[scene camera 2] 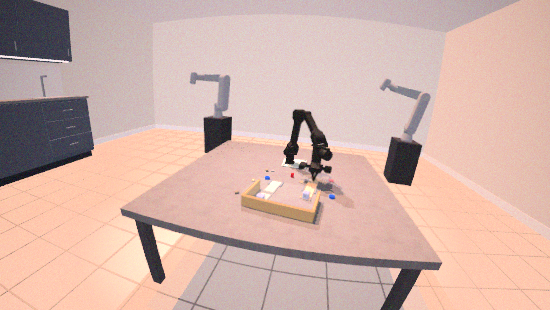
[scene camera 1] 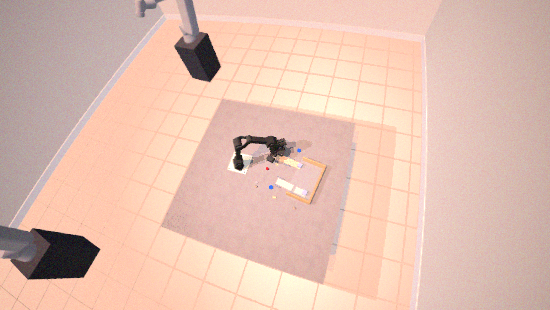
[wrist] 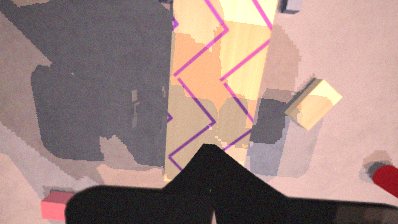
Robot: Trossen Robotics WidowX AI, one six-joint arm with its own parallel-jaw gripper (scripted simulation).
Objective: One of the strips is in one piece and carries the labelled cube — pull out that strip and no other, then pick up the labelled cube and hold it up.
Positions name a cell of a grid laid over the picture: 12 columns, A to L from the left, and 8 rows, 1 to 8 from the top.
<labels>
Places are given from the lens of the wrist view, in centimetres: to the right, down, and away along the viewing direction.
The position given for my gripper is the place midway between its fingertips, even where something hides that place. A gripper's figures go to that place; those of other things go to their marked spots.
my gripper (wrist: G6): 1, 3, 10
strip (wrist: G3): 1, -3, 9
</labels>
